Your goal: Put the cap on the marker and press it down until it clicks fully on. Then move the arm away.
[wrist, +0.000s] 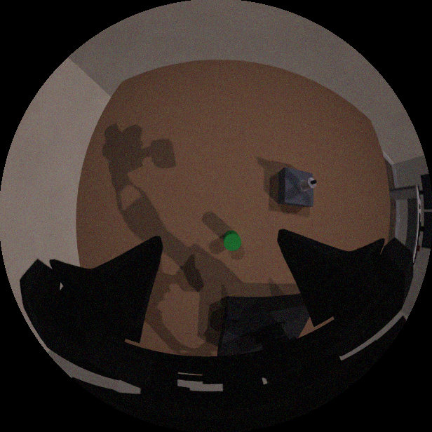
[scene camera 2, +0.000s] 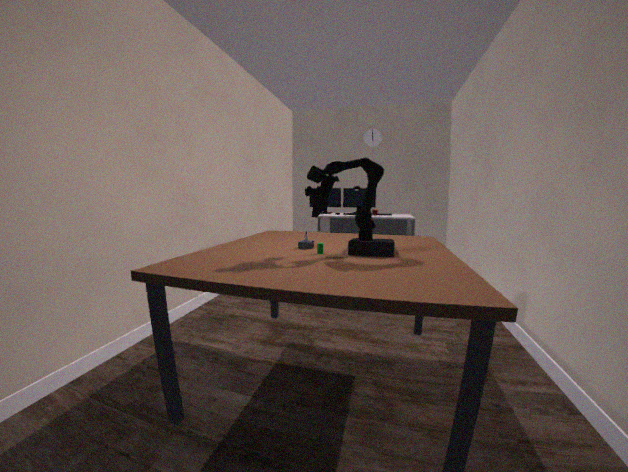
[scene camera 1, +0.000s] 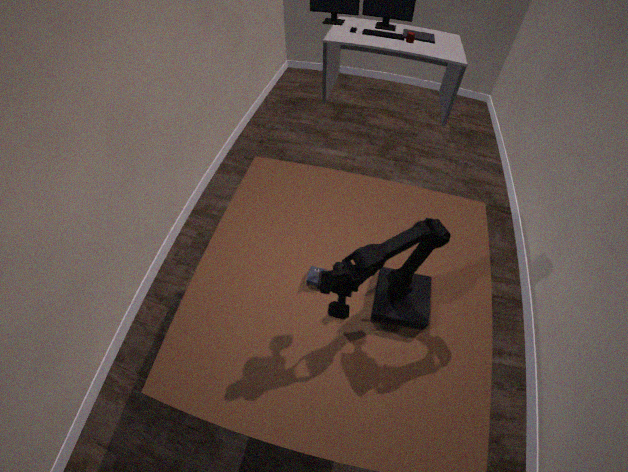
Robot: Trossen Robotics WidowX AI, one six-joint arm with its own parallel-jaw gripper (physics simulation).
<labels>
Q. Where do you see a blue-grey block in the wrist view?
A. At 288,194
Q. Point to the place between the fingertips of my gripper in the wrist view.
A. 220,239
</labels>
